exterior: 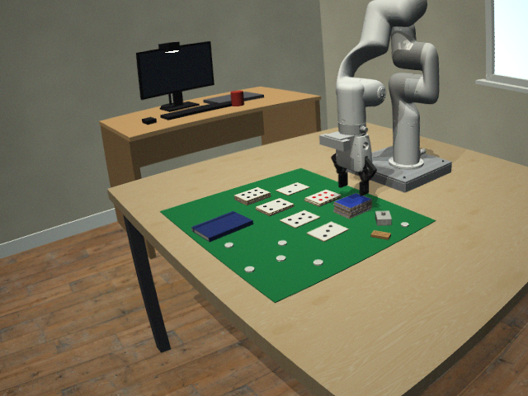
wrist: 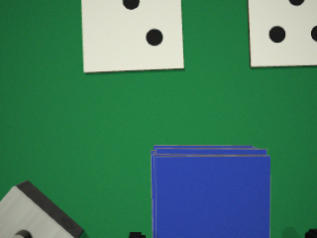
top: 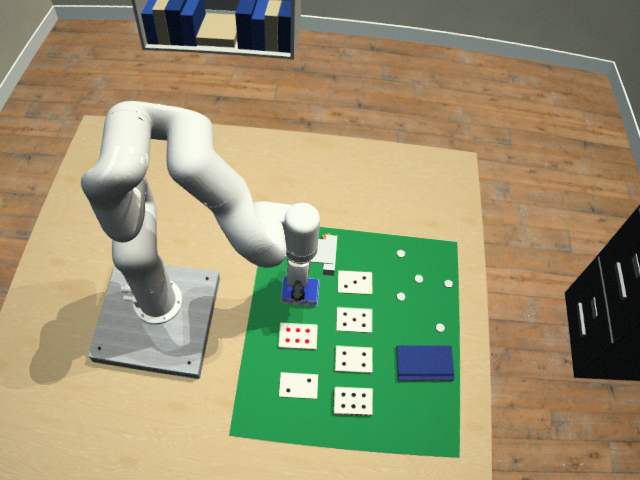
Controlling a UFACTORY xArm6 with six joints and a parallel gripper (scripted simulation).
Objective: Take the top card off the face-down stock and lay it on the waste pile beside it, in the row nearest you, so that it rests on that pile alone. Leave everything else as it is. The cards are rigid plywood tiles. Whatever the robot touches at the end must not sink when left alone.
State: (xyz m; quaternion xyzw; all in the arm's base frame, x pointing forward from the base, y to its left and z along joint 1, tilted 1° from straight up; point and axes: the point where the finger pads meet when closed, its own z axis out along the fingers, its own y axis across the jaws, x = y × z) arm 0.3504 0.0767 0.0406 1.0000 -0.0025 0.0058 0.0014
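Now: the grey knobbed block 11 cm to the left of my hand and 5 cm below it. From my hand the other things lie so: two-pip card: 25 cm to the right, 7 cm below, 2 cm ahead; then green mat: 15 cm ahead, 9 cm to the right, 8 cm below; then blue book: 33 cm ahead, 17 cm to the right, 7 cm below.
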